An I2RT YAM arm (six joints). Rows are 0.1 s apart.
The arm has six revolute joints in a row. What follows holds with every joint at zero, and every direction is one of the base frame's. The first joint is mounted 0.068 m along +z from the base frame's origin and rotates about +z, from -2.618 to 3.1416 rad. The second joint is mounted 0.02 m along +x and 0.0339 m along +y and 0.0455 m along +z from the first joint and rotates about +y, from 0 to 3.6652 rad. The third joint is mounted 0.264 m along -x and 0.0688 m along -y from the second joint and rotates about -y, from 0 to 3.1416 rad. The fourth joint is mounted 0.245 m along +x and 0.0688 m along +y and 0.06 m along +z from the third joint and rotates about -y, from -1.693 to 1.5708 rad. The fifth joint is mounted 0.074 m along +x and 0.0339 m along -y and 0.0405 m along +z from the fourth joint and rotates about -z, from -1.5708 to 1.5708 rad. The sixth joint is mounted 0.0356 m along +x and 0.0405 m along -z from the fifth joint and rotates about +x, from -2.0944 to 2.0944 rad. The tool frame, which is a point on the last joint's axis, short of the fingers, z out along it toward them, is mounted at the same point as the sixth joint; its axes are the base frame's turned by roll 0, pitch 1.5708 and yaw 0 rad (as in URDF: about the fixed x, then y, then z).
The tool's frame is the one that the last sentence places.
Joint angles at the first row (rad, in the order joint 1, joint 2, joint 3, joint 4, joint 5, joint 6):
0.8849 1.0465 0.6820 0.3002 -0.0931 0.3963
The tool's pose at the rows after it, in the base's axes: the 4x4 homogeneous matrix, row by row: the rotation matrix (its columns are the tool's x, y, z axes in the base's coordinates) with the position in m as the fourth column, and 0 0 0 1 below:
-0.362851 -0.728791 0.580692 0.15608; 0.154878 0.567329 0.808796 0.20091; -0.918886 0.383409 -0.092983 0.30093; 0 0 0 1
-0.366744 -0.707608 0.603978 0.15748; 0.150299 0.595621 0.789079 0.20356; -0.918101 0.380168 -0.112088 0.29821; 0 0 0 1
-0.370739 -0.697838 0.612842 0.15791; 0.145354 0.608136 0.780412 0.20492; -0.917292 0.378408 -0.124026 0.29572; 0 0 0 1
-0.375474 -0.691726 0.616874 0.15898; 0.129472 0.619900 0.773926 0.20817; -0.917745 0.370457 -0.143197 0.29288; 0 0 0 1
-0.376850 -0.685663 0.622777 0.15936; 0.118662 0.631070 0.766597 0.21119; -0.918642 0.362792 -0.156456 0.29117; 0 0 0 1
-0.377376 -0.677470 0.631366 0.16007; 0.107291 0.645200 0.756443 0.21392; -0.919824 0.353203 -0.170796 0.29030; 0 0 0 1
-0.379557 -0.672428 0.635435 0.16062; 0.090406 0.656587 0.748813 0.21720; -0.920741 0.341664 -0.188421 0.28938; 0 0 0 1
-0.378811 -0.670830 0.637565 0.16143; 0.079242 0.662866 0.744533 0.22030; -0.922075 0.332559 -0.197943 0.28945; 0 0 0 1
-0.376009 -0.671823 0.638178 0.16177; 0.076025 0.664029 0.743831 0.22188; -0.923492 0.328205 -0.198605 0.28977; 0 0 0 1
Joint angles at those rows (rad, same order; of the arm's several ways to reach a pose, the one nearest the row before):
0.9042 1.0799 0.6997 0.2870 -0.0437 0.3912
0.9115 1.0949 0.7048 0.2777 -0.0059 0.3919
0.9157 1.1026 0.7041 0.2742 0.0105 0.3926
0.9218 1.1194 0.7100 0.2657 0.0237 0.3871
0.9299 1.1327 0.7162 0.2593 0.0408 0.3826
0.9364 1.1454 0.7261 0.2473 0.0602 0.3771
0.9440 1.1596 0.7384 0.2312 0.0755 0.3698
0.9495 1.1731 0.7507 0.2223 0.0851 0.3634
0.9523 1.1794 0.7561 0.2226 0.0888 0.3595

